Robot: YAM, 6 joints.
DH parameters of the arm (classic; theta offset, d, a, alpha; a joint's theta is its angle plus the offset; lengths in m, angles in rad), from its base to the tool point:
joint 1: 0 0.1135 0.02 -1.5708
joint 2: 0 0 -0.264 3.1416
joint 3: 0.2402 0 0.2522 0
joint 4: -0.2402 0 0.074 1.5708
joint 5: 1.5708 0 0 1.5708
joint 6: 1.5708 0.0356 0 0
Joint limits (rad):
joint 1: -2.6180..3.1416
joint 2: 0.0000..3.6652
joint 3: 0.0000..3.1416
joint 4: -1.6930..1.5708
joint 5: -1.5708..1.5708
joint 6: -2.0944..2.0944
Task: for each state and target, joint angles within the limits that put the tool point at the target. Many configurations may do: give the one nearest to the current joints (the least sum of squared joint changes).
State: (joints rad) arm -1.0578 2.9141 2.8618 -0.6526 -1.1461 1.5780
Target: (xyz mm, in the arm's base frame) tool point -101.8 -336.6 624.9
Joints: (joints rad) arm -1.9350 2.1916 3.1008 -0.1775 -0.7702 1.5780
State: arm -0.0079 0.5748 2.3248 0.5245 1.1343 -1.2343
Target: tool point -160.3 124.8 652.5
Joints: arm -0.8117 0.8580 2.2637 0.4870 1.0229 -1.2343
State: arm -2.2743 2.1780 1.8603 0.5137 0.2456 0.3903
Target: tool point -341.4 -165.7 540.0
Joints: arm -2.6180 1.7890 1.9684 0.5694 0.8694 0.3903
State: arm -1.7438 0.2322 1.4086 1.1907 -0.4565 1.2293
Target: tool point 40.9 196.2 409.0
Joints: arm -1.6866 0.0000 0.8382 1.5287 -0.5288 1.2293
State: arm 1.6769 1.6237 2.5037 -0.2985 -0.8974 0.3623
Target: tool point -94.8 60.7 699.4
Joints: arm 2.3067 1.5097 2.6487 -0.2172 -0.9779 0.3623
